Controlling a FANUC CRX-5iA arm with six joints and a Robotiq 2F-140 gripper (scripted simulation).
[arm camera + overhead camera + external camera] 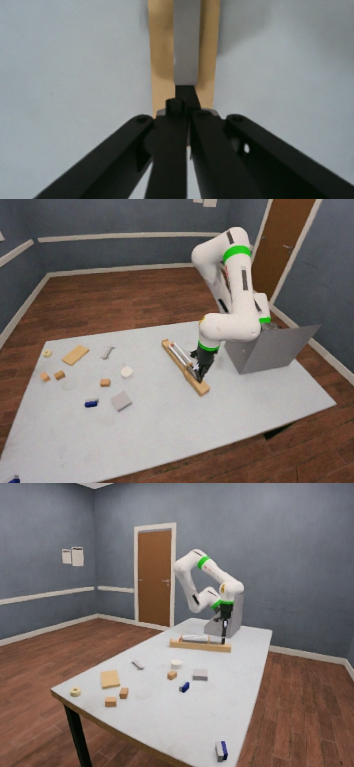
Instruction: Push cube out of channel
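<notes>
My gripper is now 29 cm to the left of the red cube, 8 cm short of it and 2 cm above it. From my hand the other things lie so: tan channel (19 cm to the right, 5 cm ahead, 3 cm below); white disc (38 cm ahead, 18 cm to the right, 6 cm below); thin grey stick (8 cm to the right, 3 cm below, 2 cm ahead).
</notes>
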